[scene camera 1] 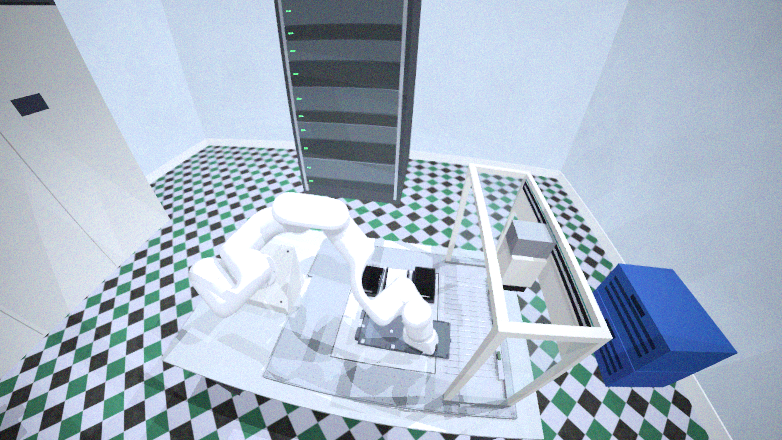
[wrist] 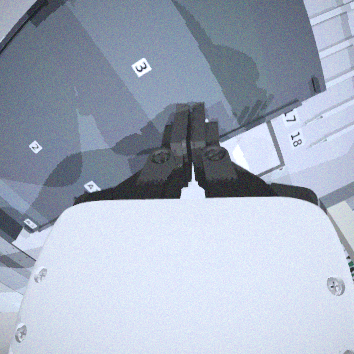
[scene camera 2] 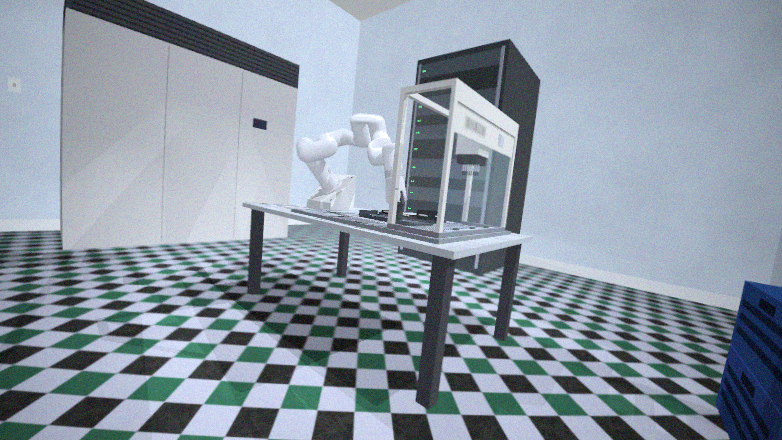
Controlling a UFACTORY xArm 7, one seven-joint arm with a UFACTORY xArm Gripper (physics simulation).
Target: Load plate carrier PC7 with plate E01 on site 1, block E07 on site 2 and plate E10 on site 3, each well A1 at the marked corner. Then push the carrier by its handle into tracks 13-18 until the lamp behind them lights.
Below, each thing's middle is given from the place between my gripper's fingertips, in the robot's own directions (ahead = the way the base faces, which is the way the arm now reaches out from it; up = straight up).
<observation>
Right now the grey plate carrier (scene camera 1: 390, 337) is 60 mm behind my hand and 50 mm to the left of it.
</observation>
